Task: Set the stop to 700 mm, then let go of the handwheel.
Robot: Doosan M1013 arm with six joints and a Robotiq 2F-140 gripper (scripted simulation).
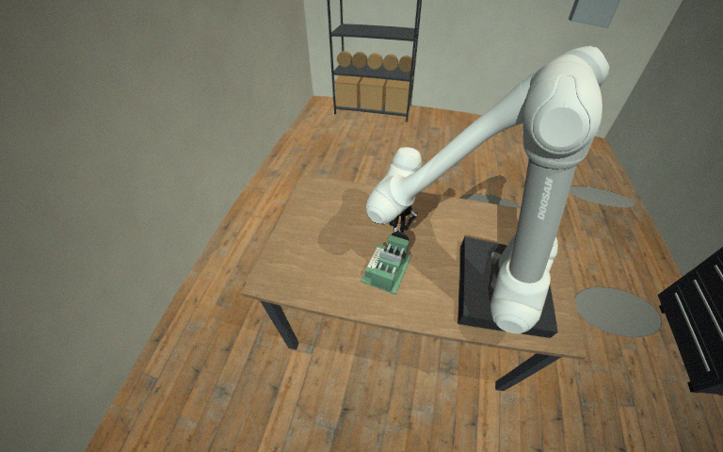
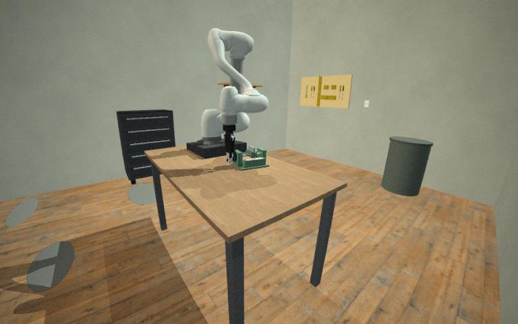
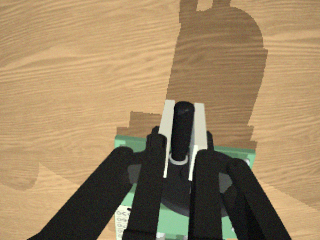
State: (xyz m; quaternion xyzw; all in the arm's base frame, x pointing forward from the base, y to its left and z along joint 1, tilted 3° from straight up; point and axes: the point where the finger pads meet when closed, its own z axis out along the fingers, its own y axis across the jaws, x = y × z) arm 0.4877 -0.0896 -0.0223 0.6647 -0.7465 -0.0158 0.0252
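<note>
Now: the green stop fixture 16 cm to the left of my hand, 2 cm above it and 1 cm ahead of it. The rest, counted from my hand: black crank handle: 2 cm below.
</note>
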